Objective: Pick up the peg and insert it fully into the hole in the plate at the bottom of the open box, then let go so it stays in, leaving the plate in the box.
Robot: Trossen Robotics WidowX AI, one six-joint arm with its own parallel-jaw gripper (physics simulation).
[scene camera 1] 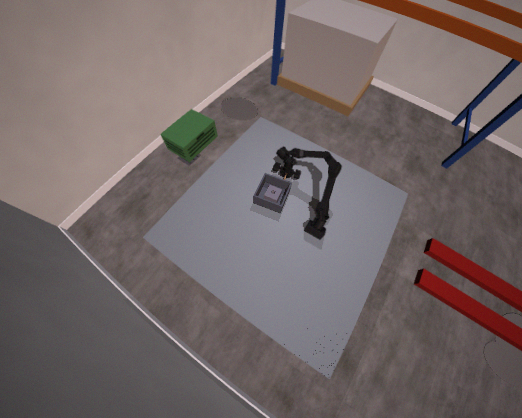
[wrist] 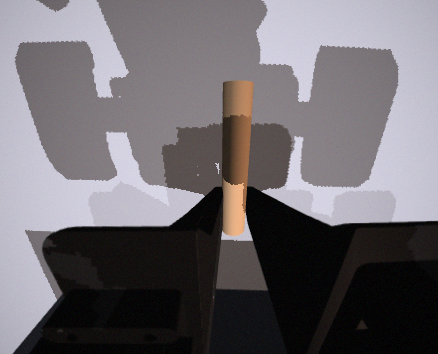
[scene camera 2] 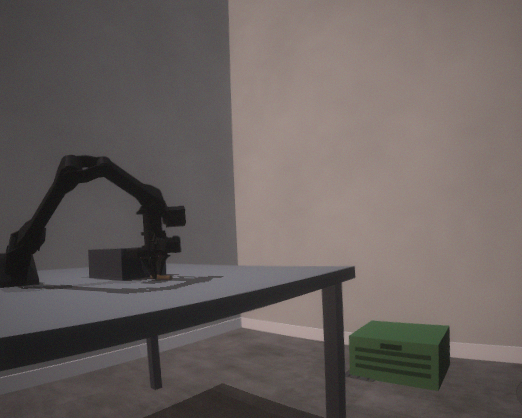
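Seen in the pictures: gripper, fingertip midpoint: point(scene camera 1: 285, 177) point(wrist: 233, 194) point(scene camera 2: 157, 278); arm's base, link origin: point(scene camera 1: 316, 227) point(scene camera 2: 15, 264).
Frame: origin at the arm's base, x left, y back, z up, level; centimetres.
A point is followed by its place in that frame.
Note:
The orange-brown peg point(scene camera 1: 285, 176) @(x -21.9, y -36.7, z -4.6 cm) point(scene camera 2: 163, 277) @(x -25.3, y -37.1, z -5.2 cm) point(wrist: 237, 135) @(x -25.3, y -37.8, z -4.6 cm) lies level at the table surface just outside the box. My gripper point(scene camera 1: 286, 175) @(x -21.8, y -36.8, z -5.8 cm) point(scene camera 2: 158, 273) @(x -21.8, y -36.8, z -5.8 cm) point(wrist: 233, 194) @(x -21.8, y -36.8, z -5.8 cm) points down and is shut on the peg, with one fingertip on each side of it near the end closer to the box. Most of the peg sticks out past the fingers in the wrist view. The open dark grey box point(scene camera 1: 267, 204) @(x 5.6, y -32.7, z -0.4 cm) point(scene camera 2: 106, 263) @(x -7.2, y -26.3, z -0.8 cm) point(wrist: 240, 315) @(x -13.8, y -33.8, z -4.1 cm) stands beside the gripper. The pale plate point(scene camera 1: 269, 196) @(x 0.1, y -35.1, z -0.5 cm) lies on the box floor, with a small hole near its middle.
The box walls stand upright close to the fingers. The arm's base point(scene camera 1: 315, 229) @(x 3.1, y 0.1, z 2.7 cm) stands on the grey-blue table point(scene camera 1: 240, 260) @(x 42.3, y -25.1, z -6.0 cm) point(scene camera 2: 260, 275) @(x -44.6, y -58.8, z -6.0 cm). A green crate point(scene camera 1: 190, 131) point(scene camera 2: 395, 355), a large pale carton point(scene camera 1: 335, 50) and red beams point(scene camera 1: 470, 300) are away from the table.

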